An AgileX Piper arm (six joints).
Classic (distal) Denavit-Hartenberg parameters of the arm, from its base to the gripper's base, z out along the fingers. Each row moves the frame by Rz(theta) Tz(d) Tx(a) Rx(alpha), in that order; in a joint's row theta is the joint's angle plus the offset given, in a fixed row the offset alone. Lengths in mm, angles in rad.
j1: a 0; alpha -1.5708; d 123; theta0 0
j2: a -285.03; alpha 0; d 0; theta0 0.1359
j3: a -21.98; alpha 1.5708; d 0; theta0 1.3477
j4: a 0; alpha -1.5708; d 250.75; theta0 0
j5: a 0; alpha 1.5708; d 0; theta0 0
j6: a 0; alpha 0; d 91; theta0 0
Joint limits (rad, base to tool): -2.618..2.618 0..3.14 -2.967..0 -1.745..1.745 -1.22..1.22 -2.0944..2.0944
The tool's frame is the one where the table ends.
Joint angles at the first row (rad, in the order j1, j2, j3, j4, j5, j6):
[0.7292 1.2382 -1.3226 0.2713 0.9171 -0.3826]
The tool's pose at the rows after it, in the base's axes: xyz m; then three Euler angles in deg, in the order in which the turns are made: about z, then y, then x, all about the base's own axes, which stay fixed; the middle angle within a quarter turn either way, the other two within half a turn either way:
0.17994 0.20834 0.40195 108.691 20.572 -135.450
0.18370 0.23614 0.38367 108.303 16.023 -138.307
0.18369 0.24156 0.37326 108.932 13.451 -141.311
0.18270 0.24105 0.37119 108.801 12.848 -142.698
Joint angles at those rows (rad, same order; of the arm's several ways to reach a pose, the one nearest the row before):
[0.7874 1.3099 -1.3632 0.2749 0.9110 -0.3858]
[0.8429 1.3999 -1.3894 0.2787 0.9223 -0.3859]
[0.8533 1.4272 -1.3894 0.2774 0.9609 -0.3859]
[0.8562 1.4296 -1.3894 0.2666 0.9825 -0.3859]

